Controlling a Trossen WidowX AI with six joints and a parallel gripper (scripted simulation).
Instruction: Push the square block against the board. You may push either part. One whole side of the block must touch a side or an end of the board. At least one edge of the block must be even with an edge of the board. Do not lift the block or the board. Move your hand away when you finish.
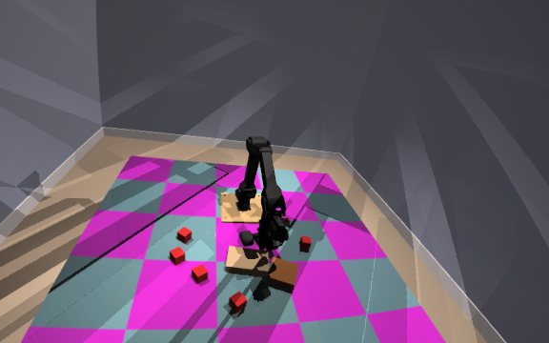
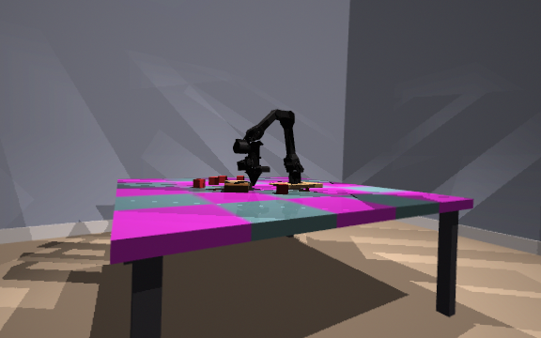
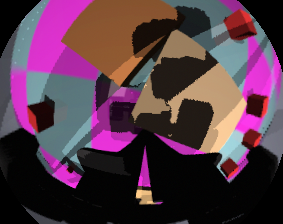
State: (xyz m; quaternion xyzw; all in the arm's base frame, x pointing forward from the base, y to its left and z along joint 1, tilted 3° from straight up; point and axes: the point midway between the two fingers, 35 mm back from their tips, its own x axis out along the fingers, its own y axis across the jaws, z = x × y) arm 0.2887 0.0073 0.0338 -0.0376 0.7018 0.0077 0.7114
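My gripper tip is now 70 mm to the left of the tan board and 50 mm short of it. Round my gripper tip: square block: 120 mm ahead, 50 mm to the left.
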